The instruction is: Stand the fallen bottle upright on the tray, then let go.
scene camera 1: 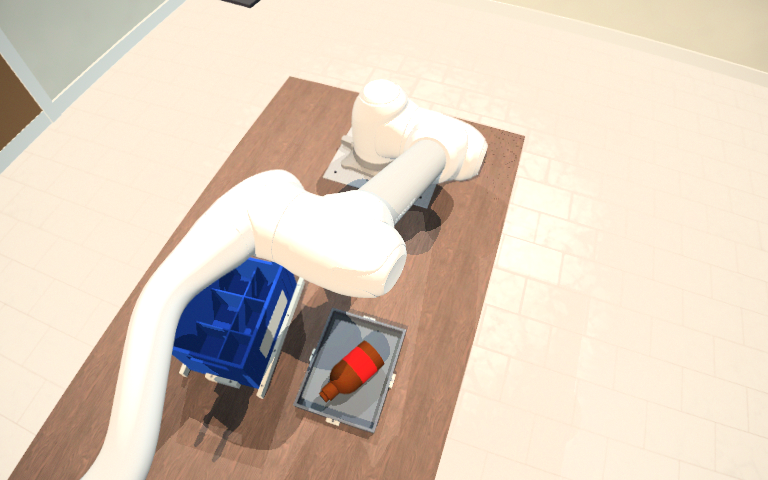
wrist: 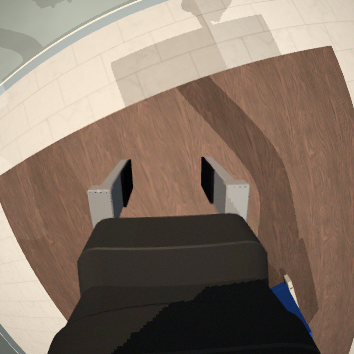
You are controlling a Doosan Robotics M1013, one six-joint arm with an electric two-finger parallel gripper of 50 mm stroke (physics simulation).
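Places are measured from the arm's base along level axes (x right, y ahead, z up), in metres.
Pixels of known places: gripper, fingertip midpoint: [wrist: 166,172]; arm's base, link origin: [scene camera 1: 378,157].
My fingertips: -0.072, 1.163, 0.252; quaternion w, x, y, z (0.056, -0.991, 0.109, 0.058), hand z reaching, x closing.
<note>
For each thing: its top centre in the pictures, then the offset to it from my fingertips, as dx, dy, dz. "pt": a spot on its surface instead. Level surfaces: height alone.
- brown bottle, top centre: [scene camera 1: 347,370] -0.184, -0.511, -0.179
- grey tray, surface spot: [scene camera 1: 390,350] pt -0.239, -0.618, -0.253
- blue divided crate, top centre: [scene camera 1: 226,298] +0.109, -0.505, -0.083
- wooden table, surface height: dz -0.258
A brown bottle [scene camera 1: 352,370] with a red label lies on its side in the grey tray [scene camera 1: 390,350], in the lower middle of the scene view. Its neck points to the lower left and its base to the upper right. My gripper [wrist: 166,172] is open, with its two fingers wide apart and no object between them. It hangs above the wooden table in the wrist view. The gripper is outside the scene view, where its shadow falls on the table left of the tray. The bottle does not show in the wrist view.
A blue divided crate [scene camera 1: 266,328] [wrist: 292,306] stands on a light frame left of the tray, partly hidden by the white arm [scene camera 1: 150,316]. The arm's base is at the far end of the wooden table [scene camera 1: 453,271] [wrist: 160,130]. The tray has low raised walls.
</note>
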